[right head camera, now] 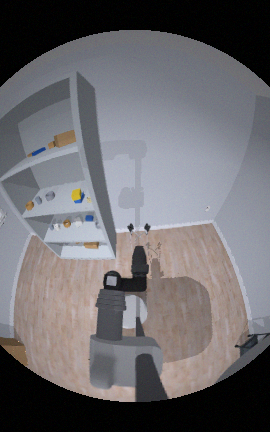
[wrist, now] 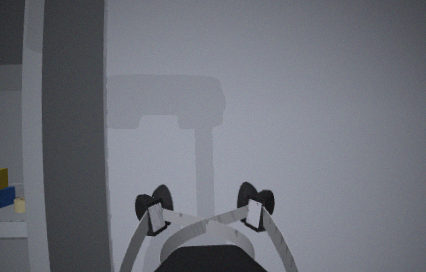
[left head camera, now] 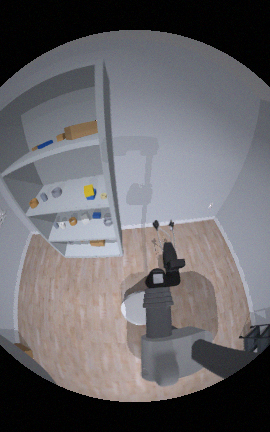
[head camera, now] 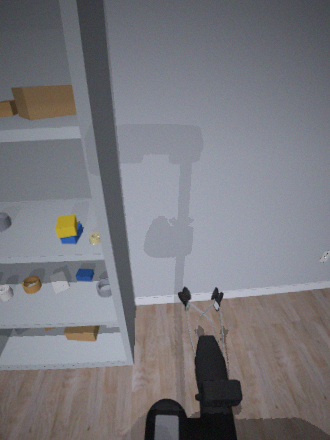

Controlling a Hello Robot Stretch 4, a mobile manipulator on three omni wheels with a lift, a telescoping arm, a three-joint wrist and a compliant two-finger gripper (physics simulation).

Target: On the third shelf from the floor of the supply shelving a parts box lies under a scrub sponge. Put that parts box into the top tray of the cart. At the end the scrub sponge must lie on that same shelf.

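Places are measured from the robot's base along level axes (x right, y up, z back), in metres.
Pixels of known places: gripper, fingertip midpoint: (right head camera: 138, 223) (wrist: 204, 199) (left head camera: 162, 220) (head camera: 199, 288); robot's base, origin of the base link: (right head camera: 128, 310) (left head camera: 139, 306).
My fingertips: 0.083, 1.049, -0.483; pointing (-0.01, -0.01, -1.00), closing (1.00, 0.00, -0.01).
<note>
For each thing: its top centre in the pictures, then the offset to it from my fingertips, as dx, dy, dz. "*": a spot on its surface instead.
- yellow scrub sponge, middle of its top: (head camera: 65, 221) (left head camera: 87, 187) (right head camera: 75, 191) -0.502, -0.001, -0.310
- blue parts box, middle of its top: (head camera: 70, 229) (left head camera: 90, 191) (right head camera: 78, 195) -0.494, -0.046, -0.317
- small cream ring, middle of its top: (wrist: 26, 198) (head camera: 94, 235) -0.388, -0.061, -0.298
- grey round part, surface spot: (head camera: 4, 221) * -0.828, -0.047, -0.362
- blue box, middle of its top: (head camera: 84, 272) -0.594, -0.503, -0.500
- large brown box, middle of its top: (head camera: 52, 85) (left head camera: 82, 122) (right head camera: 69, 130) -0.531, +0.472, -0.505
On the third shelf from the floor of the grey supply shelving (head camera: 106, 165) (left head camera: 107, 150) (right head camera: 90, 145) (wrist: 75, 125), the yellow scrub sponge (head camera: 66, 225) (left head camera: 89, 190) (right head camera: 76, 194) (wrist: 3, 178) lies on top of the blue parts box (head camera: 70, 240) (left head camera: 91, 197) (right head camera: 79, 200) (wrist: 6, 197). My gripper (head camera: 201, 297) (left head camera: 164, 225) (right head camera: 139, 228) (wrist: 204, 199) is open and empty. It is outside the shelving, to the right of its side panel, facing the wall. Part of the dark cart (left head camera: 257, 338) (right head camera: 248, 345) shows at the right edge of both side head views.
A small cream ring (head camera: 95, 238) (wrist: 19, 205) lies right of the parts box, and a grey round part (head camera: 4, 221) lies to its left. Another blue box (head camera: 85, 274) lies one shelf lower. A large brown box (head camera: 47, 102) is on the shelf above. The side panel stands between gripper and shelves.
</note>
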